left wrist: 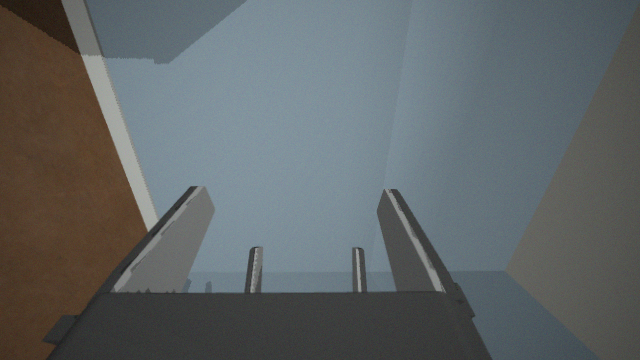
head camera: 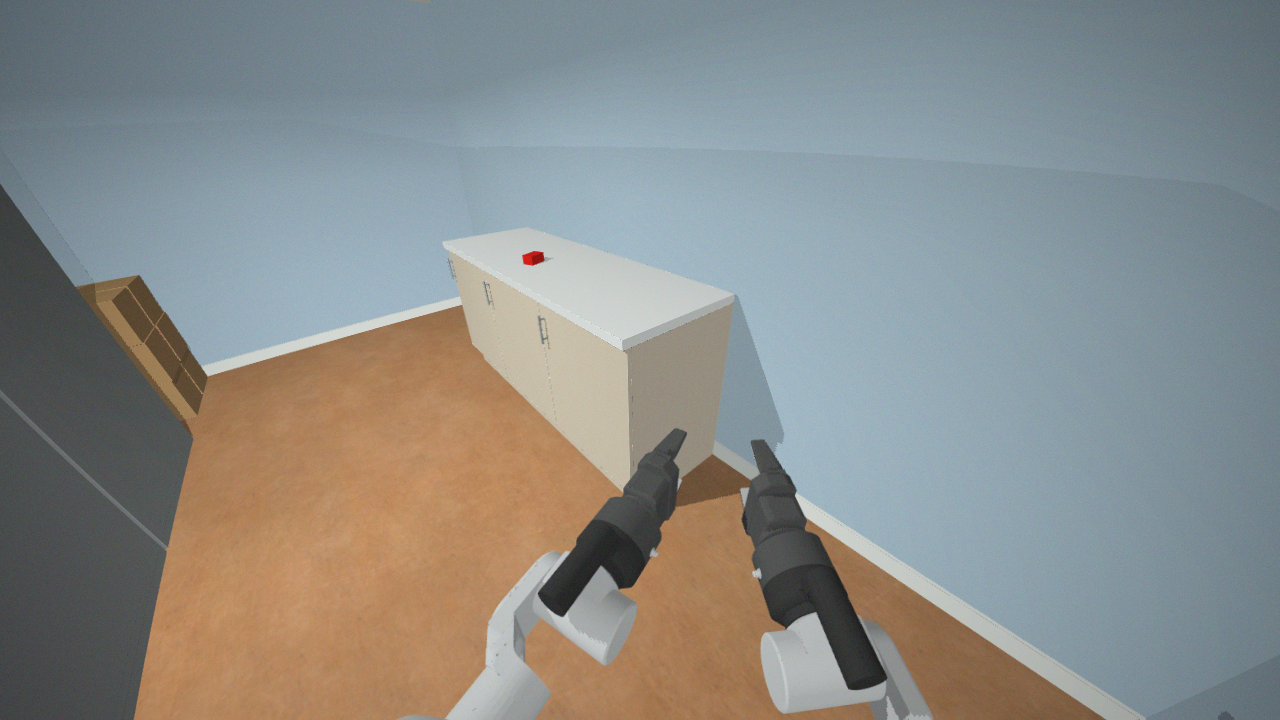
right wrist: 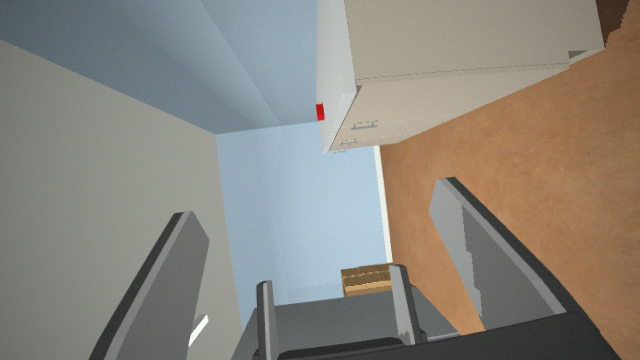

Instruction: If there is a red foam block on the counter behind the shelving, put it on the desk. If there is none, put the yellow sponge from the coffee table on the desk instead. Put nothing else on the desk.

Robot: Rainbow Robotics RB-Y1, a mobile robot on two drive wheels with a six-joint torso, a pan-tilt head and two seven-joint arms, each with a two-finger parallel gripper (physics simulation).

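Places are measured from the robot's base along level axes (x ahead, y left, z up), in centimetres.
Pixels of known places: left gripper, fingertip midpoint: (left wrist: 296,199) (head camera: 678,456) (right wrist: 331,273); right gripper, fingertip midpoint: (left wrist: 307,247) (head camera: 751,466) (right wrist: 317,211).
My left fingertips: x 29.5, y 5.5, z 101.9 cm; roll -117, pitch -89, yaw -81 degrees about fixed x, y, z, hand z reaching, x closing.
Behind a point stands the place of what it marks.
A red block (head camera: 533,257) {z 94.8, x 152.2, y 95.9 cm} (right wrist: 320,112) {z 93.3, x 153.0, y 95.8 cm} lies on the white top of the counter (head camera: 657,291) {z 91.0, x 129.2, y 28.3 cm} (right wrist: 425,40) {z 64.0, x 96.3, y 22.9 cm}, towards its far end in the head view. My left gripper (head camera: 679,437) {z 101.9, x 29.5, y 5.5 cm} (left wrist: 296,199) {z 101.9, x 29.5, y 5.5 cm} is open and empty, in the air in front of the counter's near end. My right gripper (head camera: 759,444) {z 102.3, x 29.5, y -5.8 cm} (right wrist: 317,211) {z 102.3, x 29.5, y -5.8 cm} is open and empty, beside it to the right in the head view. Both are well away from the block. The desk, the coffee table and the yellow sponge do not show in these views.
A tall dark grey panel (head camera: 71,447) {z 56.4, x 20.5, y 226.9 cm} (right wrist: 320,320) {z 114.3, x 45.6, y 263.3 cm} stands at the left of the head view, with a brown wooden shelf unit (head camera: 120,284) (right wrist: 367,287) beyond it. Brown floor (head camera: 340,483) {z 0.0, x 68.1, y 177.1 cm} lies between panel and counter. A blue wall (head camera: 984,358) {z 96.2, x 88.9, y -71.3 cm} runs behind the counter and along the right.
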